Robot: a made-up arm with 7 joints.
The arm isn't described. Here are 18 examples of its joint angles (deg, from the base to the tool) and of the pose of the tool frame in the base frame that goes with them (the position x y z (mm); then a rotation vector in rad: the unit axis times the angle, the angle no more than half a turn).
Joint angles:
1: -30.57 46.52 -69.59 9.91 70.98 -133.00 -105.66
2: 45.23 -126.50 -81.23 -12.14 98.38 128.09 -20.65
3: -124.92 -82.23 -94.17 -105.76 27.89 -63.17 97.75
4: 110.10 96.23 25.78 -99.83 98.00 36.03 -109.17
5: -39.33 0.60 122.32 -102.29 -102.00 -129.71 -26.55
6: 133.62 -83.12 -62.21 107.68 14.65 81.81 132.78
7: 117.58 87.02 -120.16 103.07 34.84 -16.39 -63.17
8: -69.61 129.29 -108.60 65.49 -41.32 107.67 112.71
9: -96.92 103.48 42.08 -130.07 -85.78 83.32 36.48
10: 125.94 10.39 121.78 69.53 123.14 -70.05 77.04
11: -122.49 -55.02 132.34 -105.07 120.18 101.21 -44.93
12: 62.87 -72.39 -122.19 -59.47 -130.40 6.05 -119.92
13: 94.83 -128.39 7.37 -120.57 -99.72 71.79 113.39
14: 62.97 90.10 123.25 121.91 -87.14 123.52 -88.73
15: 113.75 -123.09 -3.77 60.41 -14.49 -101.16 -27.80
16: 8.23 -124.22 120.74 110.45 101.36 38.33 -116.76
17: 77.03 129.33 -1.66 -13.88 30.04 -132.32 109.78
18: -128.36 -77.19 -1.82 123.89 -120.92 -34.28 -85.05
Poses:
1: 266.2 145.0 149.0 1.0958 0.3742 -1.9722
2: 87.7 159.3 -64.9 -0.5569 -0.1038 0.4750
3: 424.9 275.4 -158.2 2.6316 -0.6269 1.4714
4: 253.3 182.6 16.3 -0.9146 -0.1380 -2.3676
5: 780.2 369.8 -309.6 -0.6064 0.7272 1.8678
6: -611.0 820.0 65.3 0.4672 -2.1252 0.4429
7: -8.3 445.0 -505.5 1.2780 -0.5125 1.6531
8: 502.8 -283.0 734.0 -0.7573 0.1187 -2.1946
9: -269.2 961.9 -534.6 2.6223 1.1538 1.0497
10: -138.0 635.2 -118.6 -1.1355 2.0920 -0.2767
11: 152.1 -56.4 178.1 0.5516 -0.9283 -2.8168
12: 173.4 881.2 -582.5 -0.1642 -0.6251 0.7492
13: 259.8 81.7 1088.2 0.3271 0.0970 -0.1971
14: 685.2 1222.7 -43.0 1.1529 0.1642 -0.7940
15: 104.0 511.2 692.5 2.8522 0.0710 -0.2686
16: 62.5 151.4 60.9 0.5097 0.6310 -0.0464
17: -68.3 666.4 205.4 -1.3521 -1.4705 -0.0112
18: 499.8 67.9 -553.7 -0.6451 0.1460 1.5687
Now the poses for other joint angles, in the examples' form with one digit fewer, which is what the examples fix.
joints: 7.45 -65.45 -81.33 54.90 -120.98 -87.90 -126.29
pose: -353 1051 104 1.209 -1.946 1.201
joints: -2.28 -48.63 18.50 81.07 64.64 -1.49 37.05
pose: -138 550 -24 -1.554 0.864 0.094
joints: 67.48 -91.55 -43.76 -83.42 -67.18 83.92 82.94
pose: -295 726 802 -0.489 -0.347 -0.076
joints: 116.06 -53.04 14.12 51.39 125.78 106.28 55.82
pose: -221 365 215 -2.040 -2.039 0.288
